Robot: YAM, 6 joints.
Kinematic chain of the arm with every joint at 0, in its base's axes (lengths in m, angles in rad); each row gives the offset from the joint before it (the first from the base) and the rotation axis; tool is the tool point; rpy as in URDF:
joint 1: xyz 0 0 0.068 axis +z
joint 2: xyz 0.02 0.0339 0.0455 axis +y
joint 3: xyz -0.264 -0.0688 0 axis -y
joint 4: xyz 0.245 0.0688 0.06 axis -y
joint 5: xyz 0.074 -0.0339 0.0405 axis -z
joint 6: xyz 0.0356 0 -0.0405 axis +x
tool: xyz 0 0 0 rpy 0 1.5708 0
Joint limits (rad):
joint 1: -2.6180..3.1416
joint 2: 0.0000..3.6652
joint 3: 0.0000..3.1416
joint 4: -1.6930..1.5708
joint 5: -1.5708..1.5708
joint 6: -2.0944..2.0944
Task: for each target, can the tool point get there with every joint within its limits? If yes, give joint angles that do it. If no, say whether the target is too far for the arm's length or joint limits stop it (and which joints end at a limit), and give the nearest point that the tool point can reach.
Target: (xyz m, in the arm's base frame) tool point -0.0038 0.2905 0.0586
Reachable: yes | joints 1.4749 2.0258 0.8586 -0.3886 -1.0940 1.0362
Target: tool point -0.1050 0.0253 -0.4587
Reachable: no: joint limits stop it (at a limit: joint 2) | nearest point -0.1347 0.0324 -0.3632 | short by 0.100 m
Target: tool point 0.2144 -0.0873 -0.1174
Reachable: yes | joints -0.2399 2.7663 0.9645 -0.2451 1.2587 -0.6518
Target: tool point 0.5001 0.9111 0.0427
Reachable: no: too far | nearest point 0.3100 0.5648 0.0701 | short by 0.396 m
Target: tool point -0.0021 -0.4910 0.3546
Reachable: yes | joints -1.5739 2.0032 1.8252 0.0474 0.0150 0.0646
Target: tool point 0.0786 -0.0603 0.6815
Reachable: yes | joints 2.1826 1.0077 2.2499 0.2842 0.9893 -0.8977
